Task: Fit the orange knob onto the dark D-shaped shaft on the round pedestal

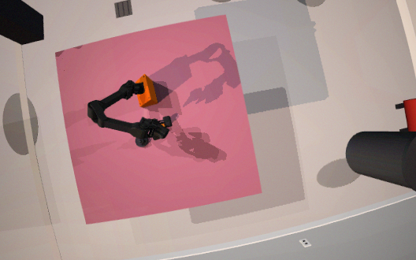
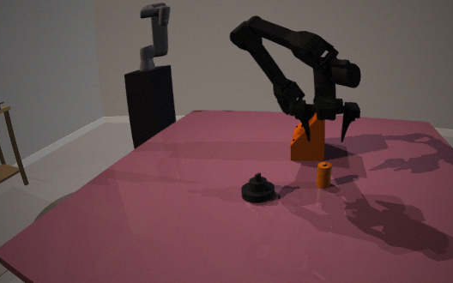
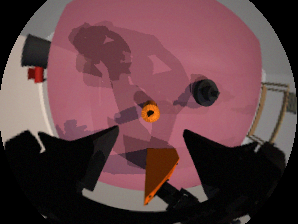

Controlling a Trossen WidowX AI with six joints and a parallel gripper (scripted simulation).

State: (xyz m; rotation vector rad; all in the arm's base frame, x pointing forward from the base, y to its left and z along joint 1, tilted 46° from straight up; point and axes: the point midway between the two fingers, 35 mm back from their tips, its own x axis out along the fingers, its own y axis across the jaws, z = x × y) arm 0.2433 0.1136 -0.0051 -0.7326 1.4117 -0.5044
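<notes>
The orange knob lies 10 cm below my gripper tip. The rest, counted from my gripper tip: dark round pedestal: 8 cm ahead, 16 cm to the right, 10 cm below.
</notes>
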